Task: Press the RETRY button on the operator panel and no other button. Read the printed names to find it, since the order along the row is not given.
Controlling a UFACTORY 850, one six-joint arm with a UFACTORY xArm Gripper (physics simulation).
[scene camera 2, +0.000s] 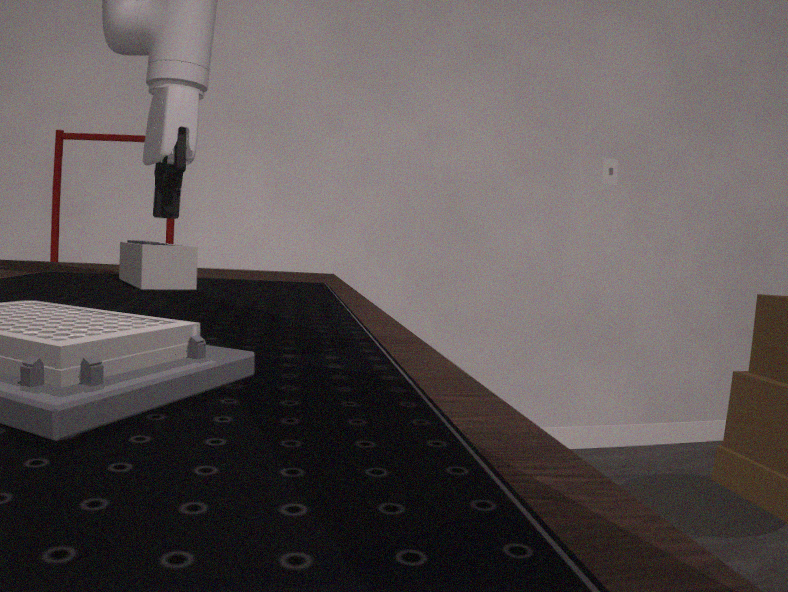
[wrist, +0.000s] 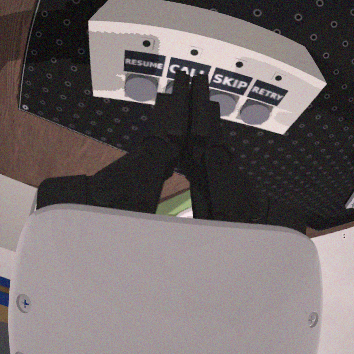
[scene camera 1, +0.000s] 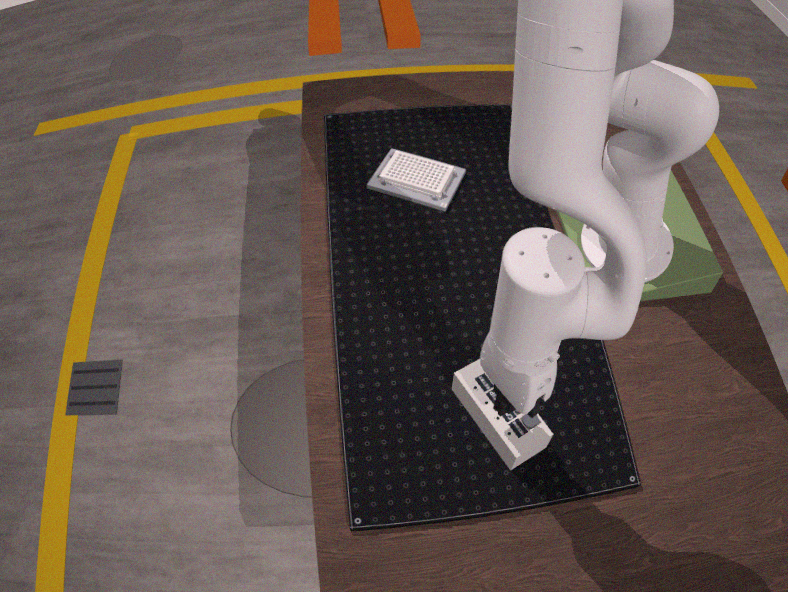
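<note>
The operator panel (scene camera 1: 482, 417) (scene camera 2: 168, 267) (wrist: 200, 22) is a white box with a row of grey round buttons under printed names. In the wrist view, left to right, they read RESUME, CALL, SKIP and RETRY. The RETRY button (wrist: 256, 114) is at the right end, below its RETRY label (wrist: 267, 93). The SKIP button (wrist: 223, 103) is partly covered, the CALL button mostly hidden by the fingers, and the RESUME button (wrist: 141, 87) is at the left end. My gripper (scene camera 2: 166, 215) (wrist: 186, 92) is shut and empty, above the panel, its tips overlapping the CALL label in the wrist view.
A white well plate (scene camera 1: 417, 172) (scene camera 2: 95, 334) sits on a grey holder (scene camera 1: 398, 194) (scene camera 2: 152, 396) on the black perforated mat (scene camera 1: 394, 305) (scene camera 2: 331, 509). A green block (scene camera 1: 691, 223) is by the arm's base. A red frame (scene camera 2: 56, 197) stands behind the table.
</note>
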